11 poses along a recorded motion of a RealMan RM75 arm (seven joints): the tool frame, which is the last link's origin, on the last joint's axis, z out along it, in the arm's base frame.
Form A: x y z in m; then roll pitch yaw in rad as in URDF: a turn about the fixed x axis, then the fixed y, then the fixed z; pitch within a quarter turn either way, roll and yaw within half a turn.
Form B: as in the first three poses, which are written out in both.
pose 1, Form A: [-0.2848 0.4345 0.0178 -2.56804 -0.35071 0.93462]
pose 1, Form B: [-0.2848 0.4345 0.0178 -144.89 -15.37 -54.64]
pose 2, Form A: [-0.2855 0.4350 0.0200 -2.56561 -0.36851 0.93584]
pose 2, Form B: [-0.2855 0.4350 0.0200 -144.10 -15.03 -55.05]
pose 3, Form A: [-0.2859 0.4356 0.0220 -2.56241 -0.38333 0.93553]
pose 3, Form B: [-0.2859 0.4356 0.0220 -143.39 -14.76 -55.31]
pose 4, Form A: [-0.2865 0.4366 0.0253 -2.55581 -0.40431 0.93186]
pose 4, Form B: [-0.2865 0.4366 0.0253 -142.27 -14.38 -55.53]
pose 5, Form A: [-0.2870 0.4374 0.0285 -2.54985 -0.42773 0.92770]
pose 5, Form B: [-0.2870 0.4374 0.0285 -141.07 -13.88 -55.80]
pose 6, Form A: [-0.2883 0.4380 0.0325 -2.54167 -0.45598 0.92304]
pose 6, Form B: [-0.2883 0.4380 0.0325 -139.61 -13.35 -56.17]
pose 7, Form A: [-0.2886 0.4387 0.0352 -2.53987 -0.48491 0.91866]
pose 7, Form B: [-0.2886 0.4387 0.0352 -138.34 -12.52 -56.63]
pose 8, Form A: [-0.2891 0.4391 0.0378 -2.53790 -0.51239 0.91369]
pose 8, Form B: [-0.2891 0.4391 0.0378 -137.12 -11.71 -57.06]
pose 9, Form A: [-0.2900 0.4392 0.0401 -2.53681 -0.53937 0.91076]
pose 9, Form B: [-0.2900 0.4392 0.0401 -135.97 -10.96 -57.60]
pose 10, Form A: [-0.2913 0.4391 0.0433 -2.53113 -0.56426 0.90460]
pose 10, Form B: [-0.2913 0.4391 0.0433 -134.74 -10.36 -57.94]
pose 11, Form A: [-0.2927 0.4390 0.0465 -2.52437 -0.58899 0.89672]
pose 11, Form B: [-0.2927 0.4390 0.0465 -133.47 -9.75 -58.22]
